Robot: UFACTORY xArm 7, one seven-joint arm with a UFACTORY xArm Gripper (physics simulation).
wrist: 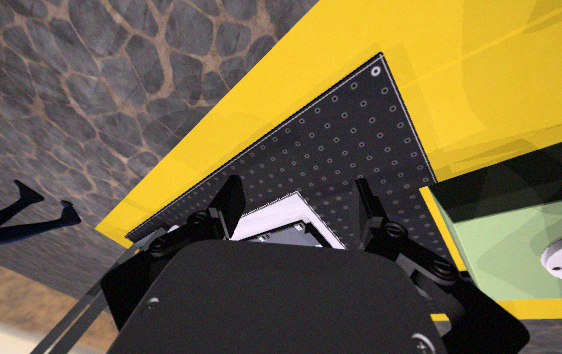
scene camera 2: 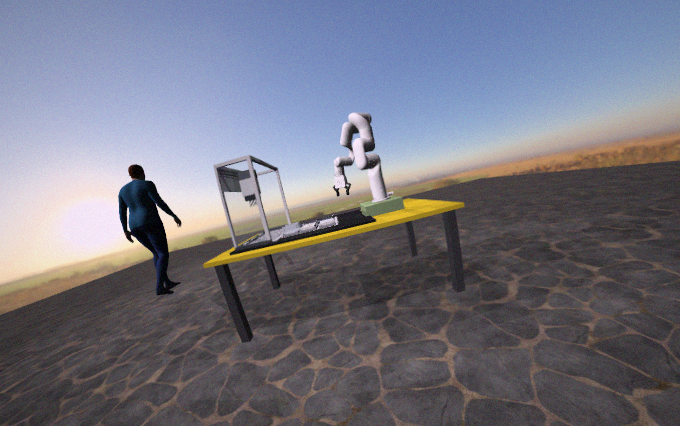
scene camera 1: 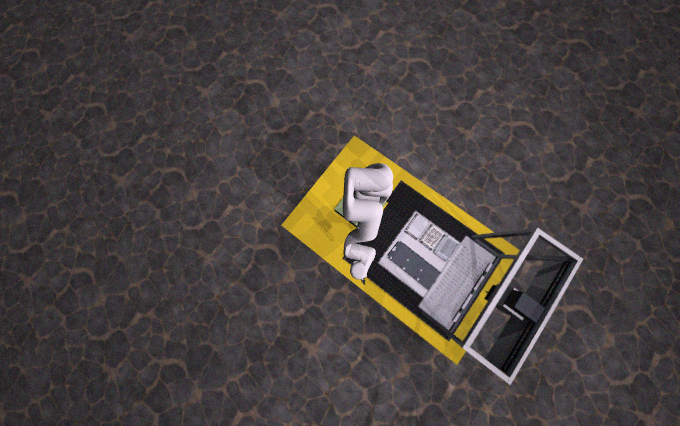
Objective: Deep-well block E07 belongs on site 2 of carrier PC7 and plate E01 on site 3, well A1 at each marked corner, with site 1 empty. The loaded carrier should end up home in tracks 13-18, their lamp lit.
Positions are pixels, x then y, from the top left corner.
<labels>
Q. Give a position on a grey carrier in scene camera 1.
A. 418, 268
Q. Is my gripper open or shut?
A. Open.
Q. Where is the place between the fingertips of my gripper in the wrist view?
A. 295, 191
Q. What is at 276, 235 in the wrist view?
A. A grey carrier.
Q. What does my gripper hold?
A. Nothing.
</labels>
